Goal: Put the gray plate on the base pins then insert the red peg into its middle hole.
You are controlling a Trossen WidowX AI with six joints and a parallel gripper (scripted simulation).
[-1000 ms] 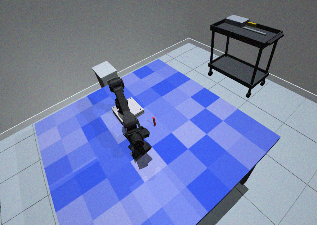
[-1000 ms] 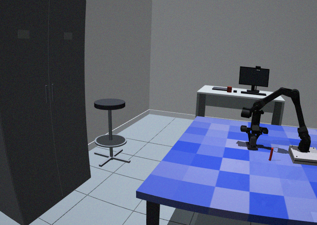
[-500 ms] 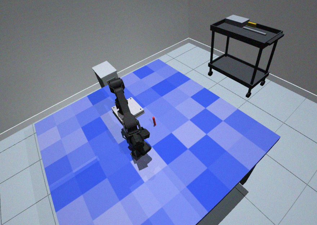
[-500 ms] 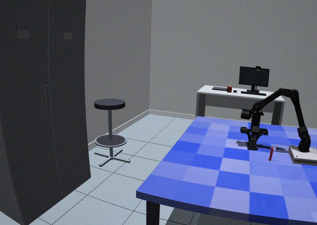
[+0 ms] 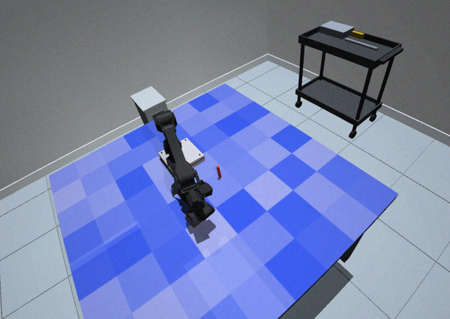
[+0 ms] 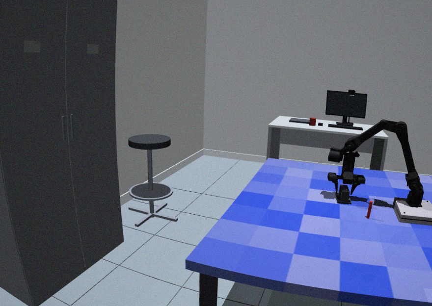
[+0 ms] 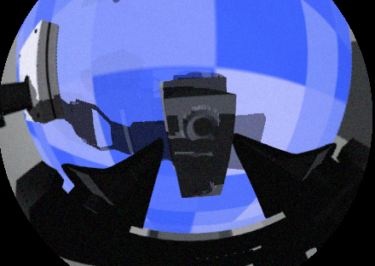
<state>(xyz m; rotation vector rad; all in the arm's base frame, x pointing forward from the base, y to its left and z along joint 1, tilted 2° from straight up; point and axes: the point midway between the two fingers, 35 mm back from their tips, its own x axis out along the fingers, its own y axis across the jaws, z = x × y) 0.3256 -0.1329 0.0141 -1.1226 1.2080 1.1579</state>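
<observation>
Now: gripper tip 20 mm below the gray plate. Also, from my gripper tip: gray base: 20 mm below; red peg: 80 mm behind, 210 mm to the left, 10 mm above.
</observation>
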